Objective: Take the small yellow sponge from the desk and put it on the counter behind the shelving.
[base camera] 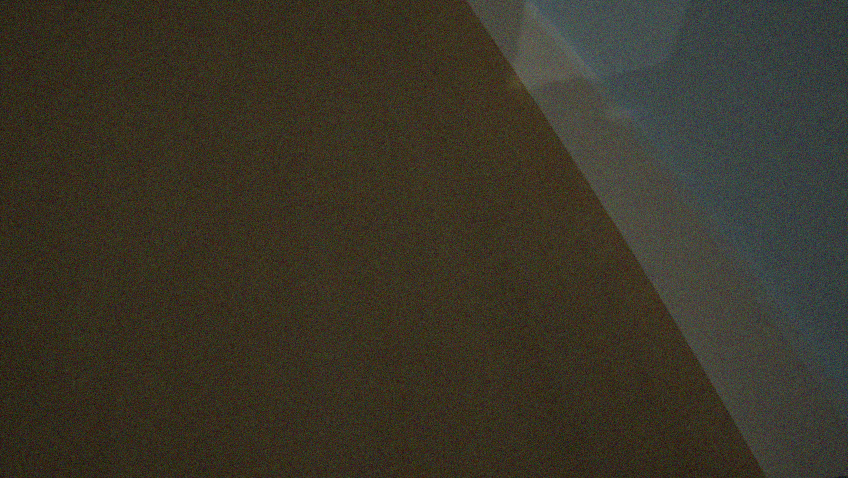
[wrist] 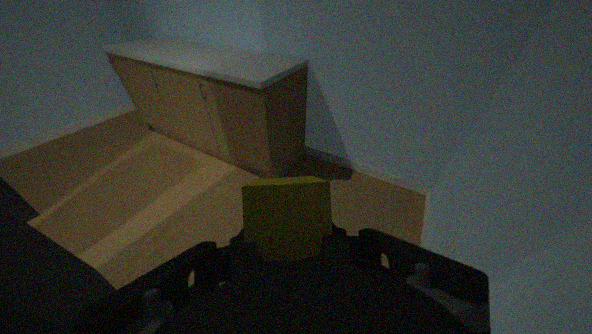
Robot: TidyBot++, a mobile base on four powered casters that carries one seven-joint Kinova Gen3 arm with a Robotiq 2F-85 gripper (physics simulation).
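Places are measured from the arm's base along level axes (x ahead, y left, z up), in millimetres.
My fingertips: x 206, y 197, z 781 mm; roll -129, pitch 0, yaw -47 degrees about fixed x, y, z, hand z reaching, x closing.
Observation:
Behind a point stands the place of what it marks.
In the wrist view my gripper (wrist: 287, 229) @[z 781, x 206, y 197 mm] is shut on the small yellow sponge (wrist: 287, 215) @[z 841, x 184, y 177 mm], which stands up between the two fingertips. A counter (wrist: 200, 60) @[z 513, x 1027, y 1743 mm] with a pale top and wooden cabinet doors stands beyond and above the sponge in the picture, some distance away against the wall. The sponge is apart from the counter. The gripper, the sponge and the counter do not show in the base camera view. The desk does not show clearly in either view.
Wooden floor (wrist: 145, 210) @[z -396, x 200, y 1676 mm] stretches between the gripper and the counter. A dark, flat-sided thing (wrist: 45, 260) @[z 258, x -113, y 956 mm] fills the lower left of the wrist view. Blue-grey wall (wrist: 475, 125) @[z 291, x 1708, y -34 mm] is at the right. In the base camera view a brown surface (base camera: 296, 237) @[z -397, x 422, y 88 mm] borders a pale strip (base camera: 671, 237) @[z -342, x 352, y -220 mm].

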